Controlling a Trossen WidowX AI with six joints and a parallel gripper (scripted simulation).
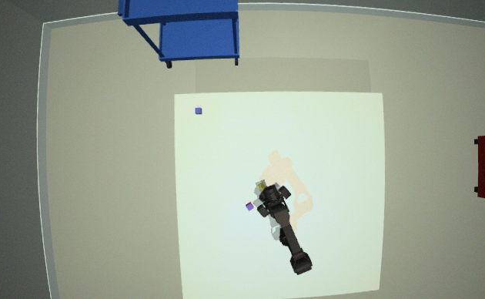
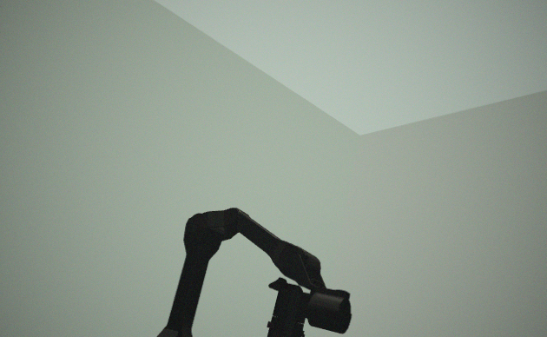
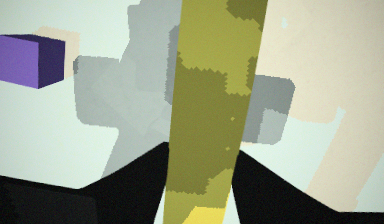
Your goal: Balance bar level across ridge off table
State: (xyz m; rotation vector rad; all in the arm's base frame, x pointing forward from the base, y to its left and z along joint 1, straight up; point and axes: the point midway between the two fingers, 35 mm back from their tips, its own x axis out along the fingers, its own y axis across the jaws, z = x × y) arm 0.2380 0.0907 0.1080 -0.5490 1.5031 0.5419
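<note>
Right now the yellow bar is 2 cm ahead of my gripper tip and 2 cm to the left of it. From my gripper tip the other things lie so: purple block (6 cm behind, 12 cm to the left, 6 cm below); blue cube (50 cm ahead, 41 cm to the left, 6 cm below).
</note>
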